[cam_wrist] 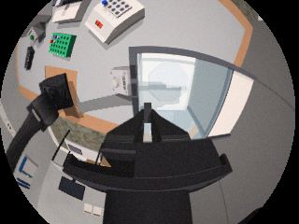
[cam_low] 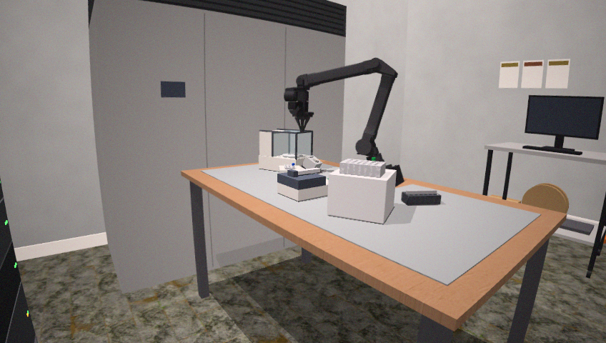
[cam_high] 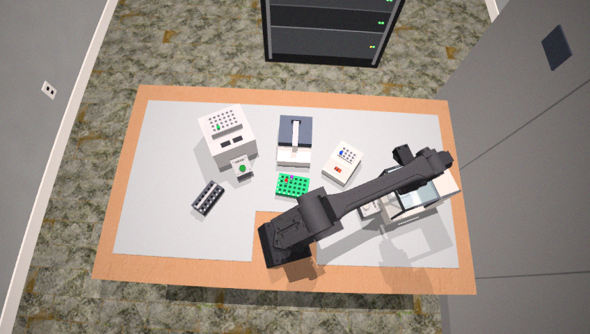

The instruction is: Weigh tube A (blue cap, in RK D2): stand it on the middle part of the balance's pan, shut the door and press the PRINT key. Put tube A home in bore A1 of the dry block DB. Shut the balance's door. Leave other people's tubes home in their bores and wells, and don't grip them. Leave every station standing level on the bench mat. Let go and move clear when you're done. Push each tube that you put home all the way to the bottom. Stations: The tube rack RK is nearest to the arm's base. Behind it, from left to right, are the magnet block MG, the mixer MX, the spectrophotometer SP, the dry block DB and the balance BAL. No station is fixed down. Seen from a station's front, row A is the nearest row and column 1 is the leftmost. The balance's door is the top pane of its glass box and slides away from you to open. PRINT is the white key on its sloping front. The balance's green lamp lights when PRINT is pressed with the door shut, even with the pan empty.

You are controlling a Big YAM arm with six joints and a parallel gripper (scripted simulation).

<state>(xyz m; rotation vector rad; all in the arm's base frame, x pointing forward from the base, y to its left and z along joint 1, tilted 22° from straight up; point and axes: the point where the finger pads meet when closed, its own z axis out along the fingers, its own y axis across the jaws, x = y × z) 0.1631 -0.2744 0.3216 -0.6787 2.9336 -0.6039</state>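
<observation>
Right now my hand is 3 cm to the left of the balance door, 1 cm short of it and 1 cm above it. From my hand the other things lie so: green rack RK 38 cm to the left, 20 cm below, 3 cm ahead; white print key 15 cm below, 8 cm to the left, 4 cm behind; dry block DB 19 cm below, 18 cm to the left, 15 cm ahead.
</observation>
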